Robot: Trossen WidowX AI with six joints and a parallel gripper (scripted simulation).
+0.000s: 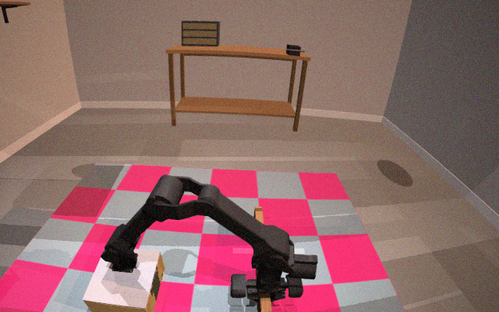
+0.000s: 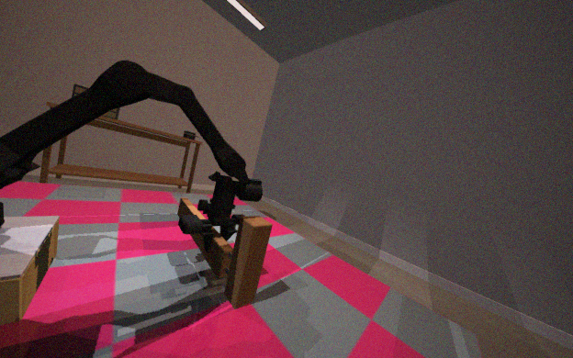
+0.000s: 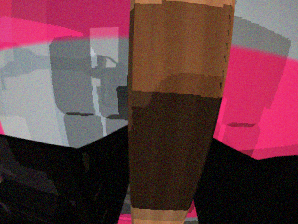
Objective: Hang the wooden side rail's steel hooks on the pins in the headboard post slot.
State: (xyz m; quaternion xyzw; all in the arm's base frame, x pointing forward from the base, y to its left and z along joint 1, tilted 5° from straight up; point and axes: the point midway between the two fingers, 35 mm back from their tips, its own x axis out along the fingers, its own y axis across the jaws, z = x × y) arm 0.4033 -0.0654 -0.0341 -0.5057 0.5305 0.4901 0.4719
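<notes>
My gripper tip is now 16 cm to the left of the wooden headboard post and 6 cm below it.
</notes>
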